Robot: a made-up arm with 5 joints. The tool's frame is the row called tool. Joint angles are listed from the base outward.
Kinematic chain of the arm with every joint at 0, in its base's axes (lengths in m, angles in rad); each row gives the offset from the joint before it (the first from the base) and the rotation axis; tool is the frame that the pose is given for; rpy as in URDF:
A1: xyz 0.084 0 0.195 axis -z
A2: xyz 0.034 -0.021 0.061 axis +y
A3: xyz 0.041 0 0.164 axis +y
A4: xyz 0.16 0 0.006 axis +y
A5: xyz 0.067 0.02 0 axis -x
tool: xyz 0 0 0 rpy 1.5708 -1.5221 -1.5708
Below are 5 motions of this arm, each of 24 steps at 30 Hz.
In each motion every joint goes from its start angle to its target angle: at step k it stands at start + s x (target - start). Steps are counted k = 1, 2, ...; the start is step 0. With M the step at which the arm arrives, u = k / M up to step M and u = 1 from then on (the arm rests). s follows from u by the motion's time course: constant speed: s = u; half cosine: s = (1 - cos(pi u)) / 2; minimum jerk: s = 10 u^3 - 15 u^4 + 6 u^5.
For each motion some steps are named. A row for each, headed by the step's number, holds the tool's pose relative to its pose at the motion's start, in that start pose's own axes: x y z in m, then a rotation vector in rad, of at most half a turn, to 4 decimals.
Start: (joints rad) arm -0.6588 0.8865 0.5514 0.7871 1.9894
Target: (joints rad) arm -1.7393 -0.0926 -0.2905 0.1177 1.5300
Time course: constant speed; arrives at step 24
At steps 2, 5, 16, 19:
2: 0.0113 -0.0213 0.0258 -0.1785 0.1156 0.0387
5: 0.0405 -0.0462 0.0691 -0.4617 0.2462 0.1166
16: 0.2291 -0.0043 0.2213 -1.5459 0.1985 0.5543
19: 0.2769 0.0496 0.2498 -1.8122 0.0216 0.6935

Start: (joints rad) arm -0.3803 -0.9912 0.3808 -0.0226 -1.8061
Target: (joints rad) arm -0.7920 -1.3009 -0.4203 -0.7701 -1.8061
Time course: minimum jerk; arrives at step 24
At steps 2, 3, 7, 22, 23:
2: -0.0006 0.0014 0.0003 0.0086 0.0043 -0.0012
3: -0.0019 0.0044 0.0009 0.0272 0.0134 -0.0040
7: -0.0163 0.0417 0.0133 0.2589 0.1224 -0.0440
22: 0.0233 0.1971 0.2124 1.7449 0.5159 -0.4734
23: 0.0241 0.1973 0.2137 1.7529 0.5163 -0.4762

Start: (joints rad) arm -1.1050 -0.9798 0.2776 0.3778 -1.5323
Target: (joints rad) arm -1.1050 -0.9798 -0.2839 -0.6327 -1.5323
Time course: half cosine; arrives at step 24
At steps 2, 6, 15, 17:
2: 0.0000 0.0032 0.0006 0.0268 0.0003 0.0000
6: -0.0003 0.0271 0.0076 0.2302 0.0023 0.0000
15: -0.0011 0.1099 0.0712 1.0867 0.0111 0.0000
17: -0.0012 0.1213 0.0897 1.2644 0.0129 0.0000

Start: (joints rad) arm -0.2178 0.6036 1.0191 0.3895 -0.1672
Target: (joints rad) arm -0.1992 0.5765 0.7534 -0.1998 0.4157
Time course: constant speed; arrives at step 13
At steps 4, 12, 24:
4: 0.0290 0.0054 0.0096 0.0359 -0.2694 0.1728
12: 0.0802 0.0137 0.0456 -0.0431 -0.8219 0.4901
24: 0.0856 0.0144 0.0515 -0.0674 -0.8906 0.5250

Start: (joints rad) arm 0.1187 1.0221 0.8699 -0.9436 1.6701
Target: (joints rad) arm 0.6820 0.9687 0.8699 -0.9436 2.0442
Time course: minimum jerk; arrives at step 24
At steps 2, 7, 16, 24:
2: -0.0005 0.0000 0.0000 -0.0002 0.0017 -0.0004
7: -0.0164 -0.0003 0.0007 -0.0041 0.0507 -0.0125
16: -0.0839 0.0109 0.0130 0.0119 0.2686 -0.0623
24: -0.1046 0.0189 0.0203 0.0294 0.3404 -0.0784

